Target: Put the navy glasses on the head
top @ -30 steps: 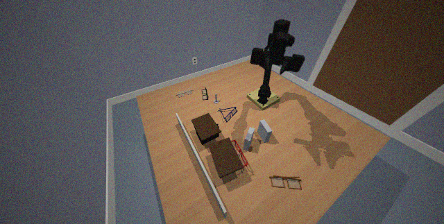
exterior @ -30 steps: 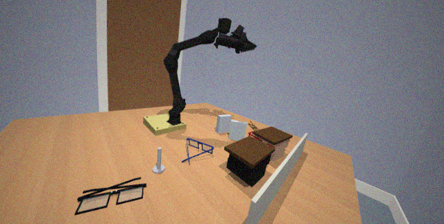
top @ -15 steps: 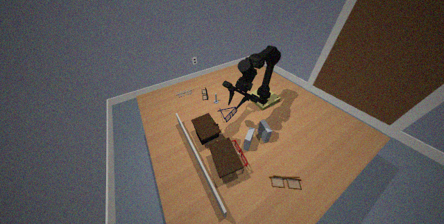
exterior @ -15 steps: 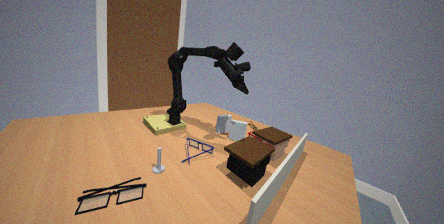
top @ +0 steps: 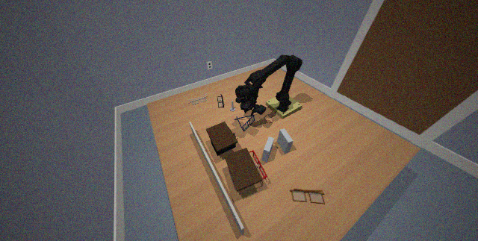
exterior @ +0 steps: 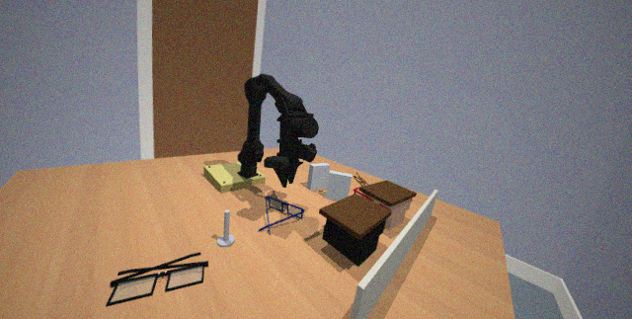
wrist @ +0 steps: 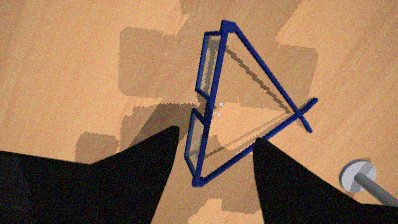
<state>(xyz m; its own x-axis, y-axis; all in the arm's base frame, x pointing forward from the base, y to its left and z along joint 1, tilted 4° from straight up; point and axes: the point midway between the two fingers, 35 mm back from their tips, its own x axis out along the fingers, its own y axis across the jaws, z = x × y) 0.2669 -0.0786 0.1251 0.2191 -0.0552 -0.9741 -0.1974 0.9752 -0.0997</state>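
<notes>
Right now my gripper tip is 3 cm past the grey post, 19 cm to the left of it and 8 cm above it. Also, from my gripper tip: dark head (20 cm ahead, 2 cm to the left, 5 cm below); then long white panel (36 cm ahead, 9 cm to the left, 5 cm below); then pale head (24 cm ahead, 23 cm to the left, 5 cm below).
</notes>
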